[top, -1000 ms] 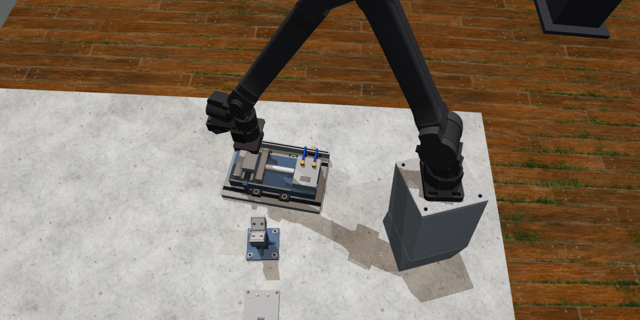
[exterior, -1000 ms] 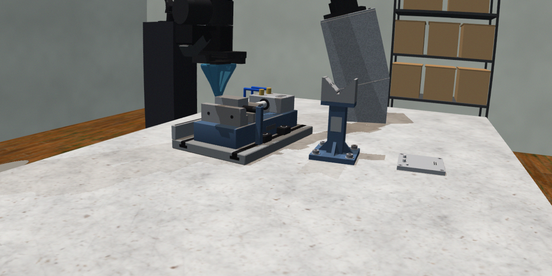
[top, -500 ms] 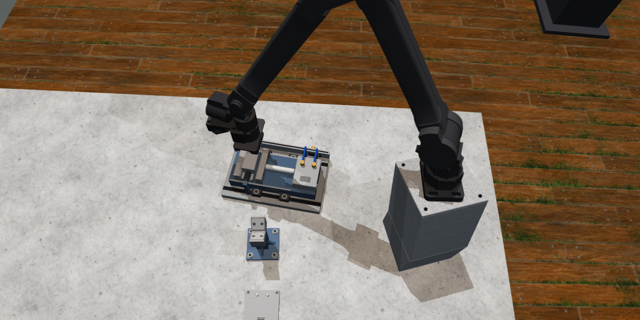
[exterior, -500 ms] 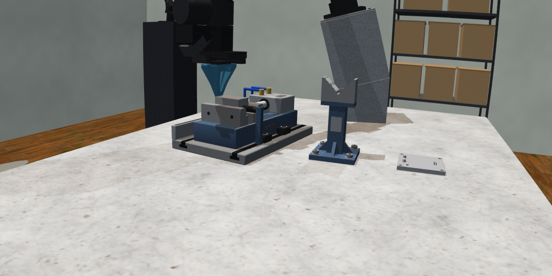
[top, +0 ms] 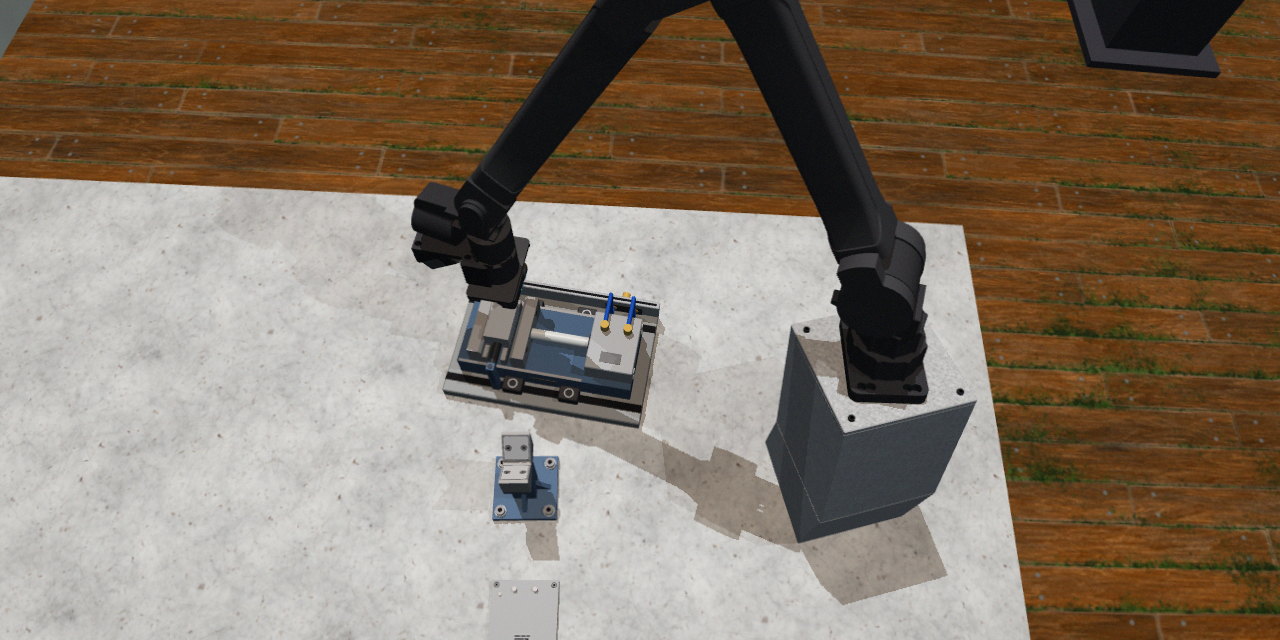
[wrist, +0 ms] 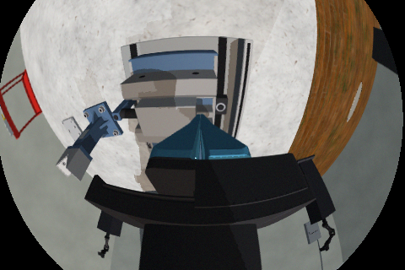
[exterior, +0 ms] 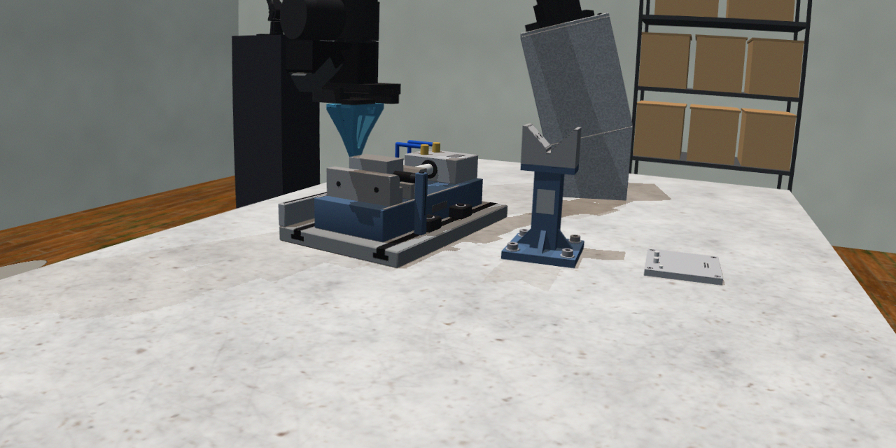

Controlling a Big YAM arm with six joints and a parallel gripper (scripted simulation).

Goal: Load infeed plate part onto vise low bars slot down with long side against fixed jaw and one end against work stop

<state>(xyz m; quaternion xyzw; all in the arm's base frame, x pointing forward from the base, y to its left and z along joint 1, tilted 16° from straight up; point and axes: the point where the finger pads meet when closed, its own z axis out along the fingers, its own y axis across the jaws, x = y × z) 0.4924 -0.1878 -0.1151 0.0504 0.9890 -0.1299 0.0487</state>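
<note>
Right now my hand is 30 mm to the right of the grey part and 20 mm above it. Round my hand: work stop (80 mm to the left, 20 mm below, 10 mm ahead); then moving jaw (40 mm to the left, 40 mm below, 30 mm behind); then fixed jaw (40 mm below, 30 mm to the left, 30 mm ahead).
</note>
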